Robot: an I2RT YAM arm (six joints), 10 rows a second.
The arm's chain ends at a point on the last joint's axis. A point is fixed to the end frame.
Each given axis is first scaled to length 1.
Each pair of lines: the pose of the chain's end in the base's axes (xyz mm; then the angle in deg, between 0 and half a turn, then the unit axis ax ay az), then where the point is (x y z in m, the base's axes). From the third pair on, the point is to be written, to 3 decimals.
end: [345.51 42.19 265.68 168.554 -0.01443 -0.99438 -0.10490]
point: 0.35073 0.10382 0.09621
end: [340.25 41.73 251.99 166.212 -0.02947 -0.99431 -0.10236]
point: 0.33954 0.10205 0.08197
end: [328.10 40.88 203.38 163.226 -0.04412 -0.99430 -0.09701]
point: 0.319 0.099 0.033
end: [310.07 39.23 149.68 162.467 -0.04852 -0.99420 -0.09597]
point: 0.299 0.097 -0.021
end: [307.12 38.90 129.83 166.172 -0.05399 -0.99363 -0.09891]
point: 0.308 0.097 -0.041
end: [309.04 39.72 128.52 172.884 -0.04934 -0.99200 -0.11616]
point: 0.331 0.103 -0.039
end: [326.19 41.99 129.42 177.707 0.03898 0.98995 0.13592]
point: 0.375 0.110 -0.030
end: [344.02 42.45 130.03 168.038 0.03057 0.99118 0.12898]
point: 0.420 0.107 -0.020
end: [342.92 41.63 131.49 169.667 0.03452 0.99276 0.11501]
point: 0.414 0.102 -0.023
